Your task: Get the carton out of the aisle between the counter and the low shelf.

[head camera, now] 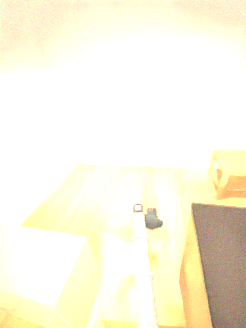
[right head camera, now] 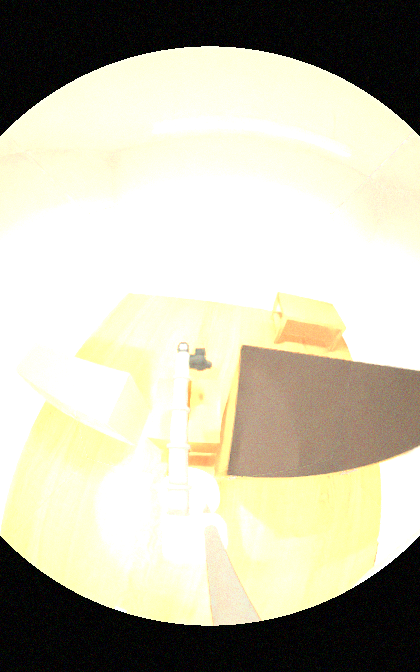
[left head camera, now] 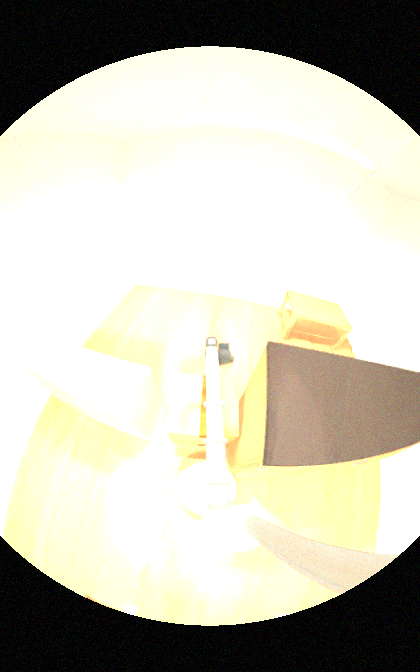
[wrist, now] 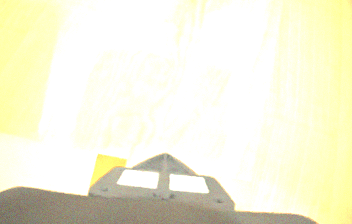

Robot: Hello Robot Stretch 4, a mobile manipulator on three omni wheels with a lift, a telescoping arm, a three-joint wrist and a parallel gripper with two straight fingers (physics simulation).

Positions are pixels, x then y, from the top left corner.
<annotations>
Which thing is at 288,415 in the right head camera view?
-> A dark-topped counter.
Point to a white low shelf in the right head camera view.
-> At 106,399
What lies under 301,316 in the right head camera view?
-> A wooden table.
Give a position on a dark-topped counter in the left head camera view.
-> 303,409
</annotations>
